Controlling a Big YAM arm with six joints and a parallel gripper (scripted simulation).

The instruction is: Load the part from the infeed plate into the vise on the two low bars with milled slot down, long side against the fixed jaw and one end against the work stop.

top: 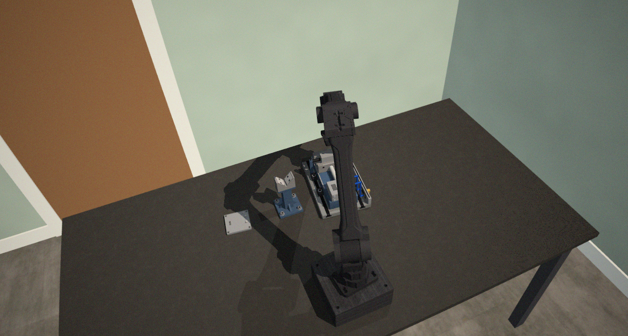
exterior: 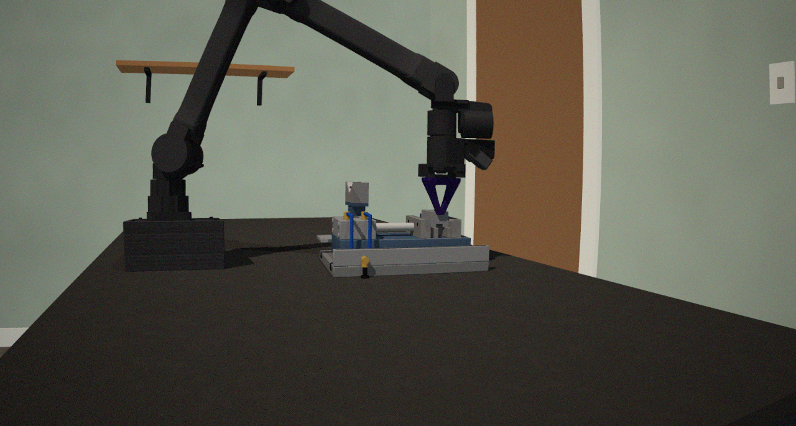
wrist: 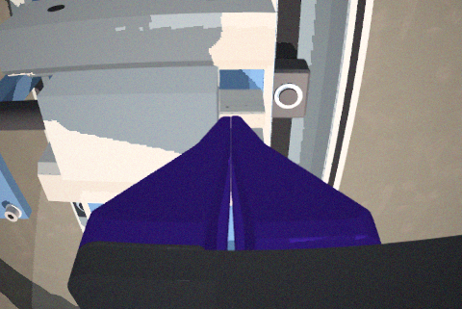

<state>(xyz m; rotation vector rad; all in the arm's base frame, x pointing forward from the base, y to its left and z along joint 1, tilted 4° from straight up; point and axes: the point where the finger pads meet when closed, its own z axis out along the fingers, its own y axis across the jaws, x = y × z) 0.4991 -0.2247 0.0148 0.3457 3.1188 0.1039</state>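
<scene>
Now: the part 3 cm to the left of my hand, 2 cm below it and 1 cm ahead of it. Round my hand: grey infeed plate: 45 cm to the left, 11 cm below, 4 cm behind.
</scene>
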